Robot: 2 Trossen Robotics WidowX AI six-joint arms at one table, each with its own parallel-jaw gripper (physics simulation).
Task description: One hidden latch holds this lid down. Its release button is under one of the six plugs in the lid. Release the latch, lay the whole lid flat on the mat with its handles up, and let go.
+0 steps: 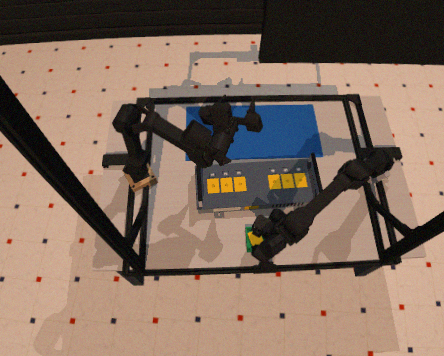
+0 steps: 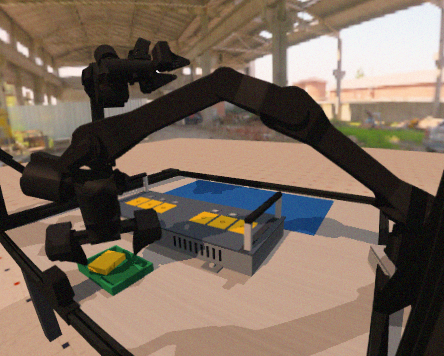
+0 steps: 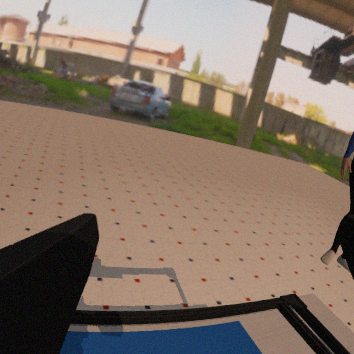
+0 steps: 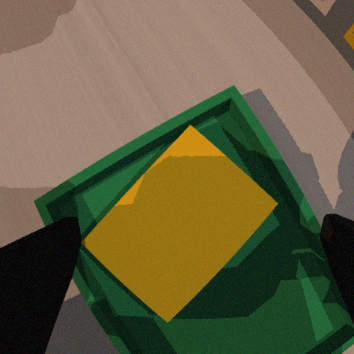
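Where they show: left gripper, between the fingertips: [image 1: 239,97] [image 2: 182,69] [image 3: 225,229]; right gripper, between the fingertips: [image 2: 111,258] [image 4: 203,229]; left arm's base, origin of its link: [image 1: 138,173].
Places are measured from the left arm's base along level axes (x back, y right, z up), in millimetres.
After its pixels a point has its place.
Note:
The grey lid [image 1: 259,187] {x -361, y 284, z 2 mm} [image 2: 182,212] {x -365, y 266, z 2 mm} sits closed on its box, with a black-barred handle [image 1: 314,172] {x -578, y 340, z 3 mm} [image 2: 264,207] {x -553, y 381, z 61 mm} at one end and another at the far end. Yellow plugs sit in it, three [image 1: 226,185] {x -260, y 214, z 1 mm} [image 2: 150,203] {x -263, y 214, z 5 mm} and three [image 1: 287,181] {x -466, y 317, z 1 mm} [image 2: 223,221] {x -469, y 317, z 3 mm}. The blue mat [image 1: 287,125] {x -642, y 87, z -45 mm} [image 2: 310,210] {x -709, y 134, z -45 mm} [image 3: 200,340] {x -684, y 30, z -45 mm} lies behind it. My right gripper [image 1: 259,241] {x -259, y 432, z -29 mm} [image 2: 110,254] {x -259, y 432, z -29 mm} [image 4: 203,229] {x -259, y 432, z -29 mm} is open, low over a green tray, its fingers either side of a yellow block [image 2: 106,262] {x -256, y 446, z -30 mm} [image 4: 180,225] {x -251, y 435, z -30 mm}. My left gripper [image 1: 238,101] {x -352, y 124, z 356 mm} [image 2: 183,70] {x -352, y 124, z 356 mm} [image 3: 225,229] {x -352, y 124, z 356 mm} is open and empty, raised above the mat.
The green tray [image 1: 248,245] {x -216, y 440, z -42 mm} [image 2: 114,287] {x -306, y 511, z -32 mm} [image 4: 150,140] {x -226, y 415, z -30 mm} stands in front of the box; the block rests inside it. A wooden-coloured block [image 1: 141,181] {x 6, y 37, z 0 mm} shows by the left arm's base. A black frame [image 1: 215,271] {x -70, y 456, z -47 mm} runs round the table. The right arm passes over the box's right front corner.

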